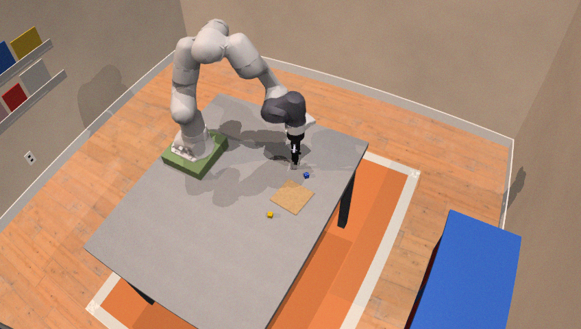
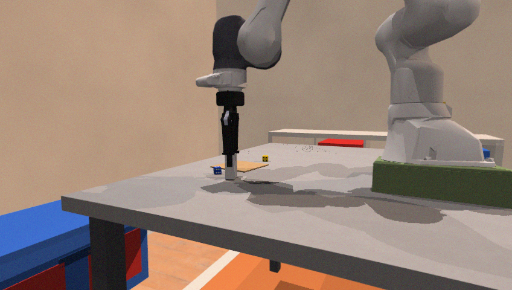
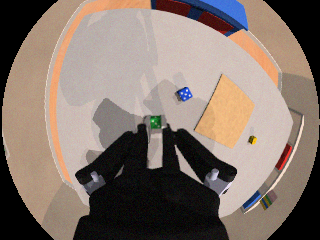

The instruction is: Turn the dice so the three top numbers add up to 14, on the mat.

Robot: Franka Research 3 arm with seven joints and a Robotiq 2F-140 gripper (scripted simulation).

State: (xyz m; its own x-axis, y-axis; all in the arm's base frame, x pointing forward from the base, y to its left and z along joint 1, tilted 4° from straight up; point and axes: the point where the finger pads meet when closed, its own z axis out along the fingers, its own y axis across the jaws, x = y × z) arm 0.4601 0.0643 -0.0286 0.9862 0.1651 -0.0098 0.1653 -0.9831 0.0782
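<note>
The green die lies 20 mm below my hand. Round my hand: tan mat (30 mm ahead, 170 mm to the right, 30 mm below); then yellow die (20 mm behind, 290 mm to the right, 20 mm below); then blue die (60 mm ahead, 50 mm to the right, 20 mm below).
</note>
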